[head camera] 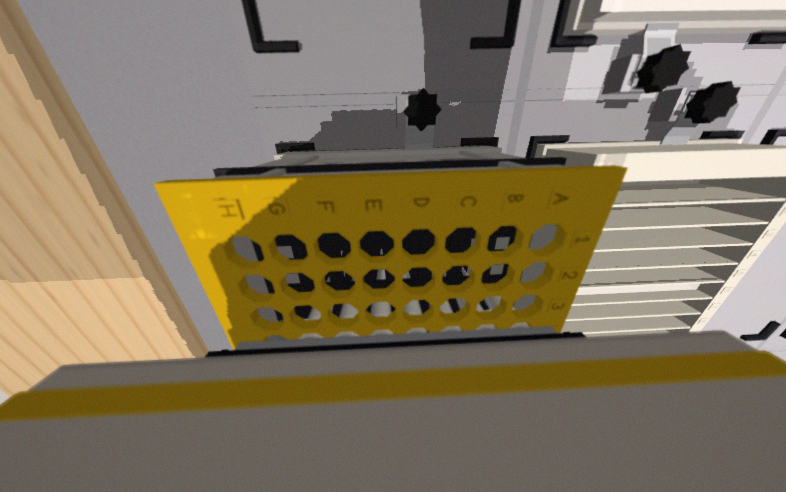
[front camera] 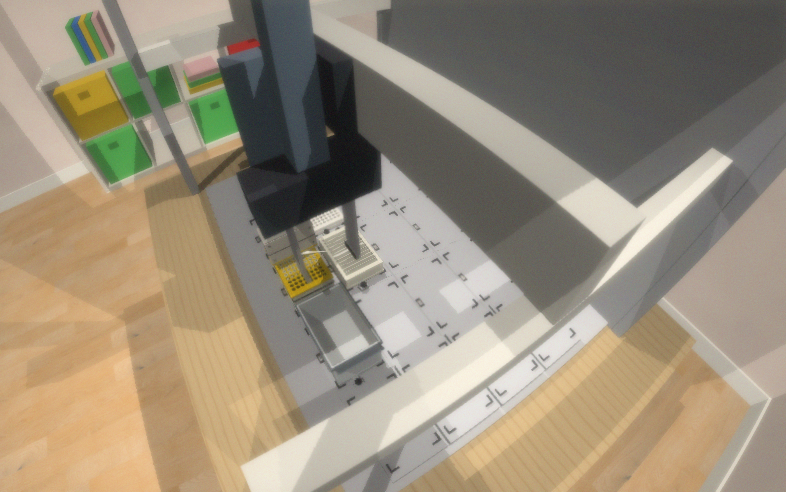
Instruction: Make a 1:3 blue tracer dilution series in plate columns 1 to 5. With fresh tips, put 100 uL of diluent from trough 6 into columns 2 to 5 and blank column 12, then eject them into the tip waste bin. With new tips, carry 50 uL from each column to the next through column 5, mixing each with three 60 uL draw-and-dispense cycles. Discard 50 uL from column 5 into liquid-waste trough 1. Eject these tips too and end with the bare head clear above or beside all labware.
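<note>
The pipetting head (front camera: 284,240) (head camera: 394,423) hangs low over the yellow tip rack (front camera: 305,291) (head camera: 394,188). Rack columns 1 to 3 show in the head view with no tips standing above their holes; the head hides most of the rest. Whether its nozzles carry tips is hidden. A thin pale stick (front camera: 316,252), like a loose tip, lies near the rack's right side. The parked gripper (front camera: 331,268) has its two paddles apart, nothing between. The trough reservoir (front camera: 371,273) (head camera: 690,165) stands right of the rack, the well plate (front camera: 326,218) behind it. Liquid colours cannot be told.
The open grey waste bin (front camera: 353,364) stands in front of the yellow rack. Black clamp knobs (head camera: 422,109) (head camera: 712,102) stand between deck slots. A pale frame rail (front camera: 377,400) crosses the front, and a dark wall panel (front camera: 464,197) rises on the right.
</note>
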